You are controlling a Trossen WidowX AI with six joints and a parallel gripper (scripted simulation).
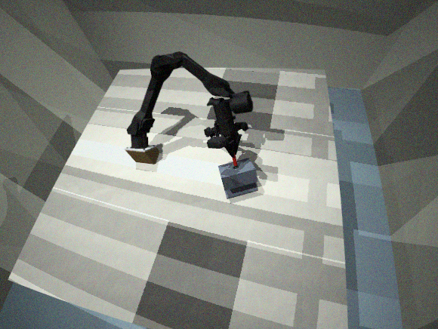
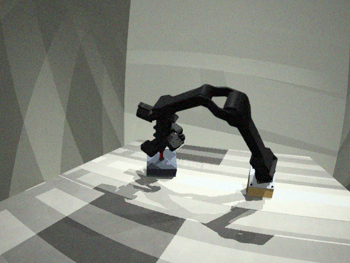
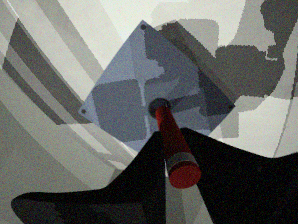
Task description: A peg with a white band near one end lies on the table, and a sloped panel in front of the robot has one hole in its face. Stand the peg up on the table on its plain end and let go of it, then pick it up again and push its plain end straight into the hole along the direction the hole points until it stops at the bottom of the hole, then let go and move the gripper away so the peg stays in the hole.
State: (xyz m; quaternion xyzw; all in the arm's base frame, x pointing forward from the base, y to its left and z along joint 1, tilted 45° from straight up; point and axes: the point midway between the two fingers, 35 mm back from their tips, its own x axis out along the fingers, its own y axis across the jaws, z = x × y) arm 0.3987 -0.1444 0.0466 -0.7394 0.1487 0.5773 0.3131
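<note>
Right now my gripper tip is 10 mm short of the sloped panel, 40 mm to the left of it and 60 mm above it. The rest, counted from my gripper tip: red peg (10 mm to the left, 10 mm above).
</note>
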